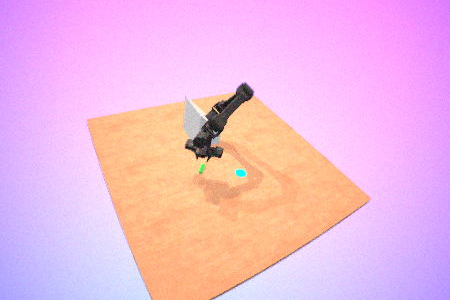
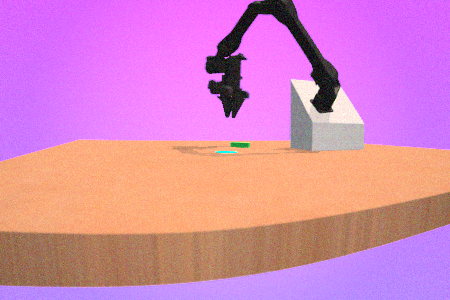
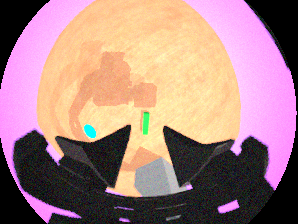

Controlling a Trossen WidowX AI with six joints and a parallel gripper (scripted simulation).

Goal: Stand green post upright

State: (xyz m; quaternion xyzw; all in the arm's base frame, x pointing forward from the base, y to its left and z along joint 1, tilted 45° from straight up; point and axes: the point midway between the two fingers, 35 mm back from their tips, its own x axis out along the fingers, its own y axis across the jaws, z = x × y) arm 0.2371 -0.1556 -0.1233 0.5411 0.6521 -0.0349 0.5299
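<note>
Now: the green post 30 mm behind my gripper tip, 30 mm to the left of it and 90 mm below it. The rest, counted from my gripper tip: cyan circle 100 mm ahead, 200 mm to the left, 100 mm below.
</note>
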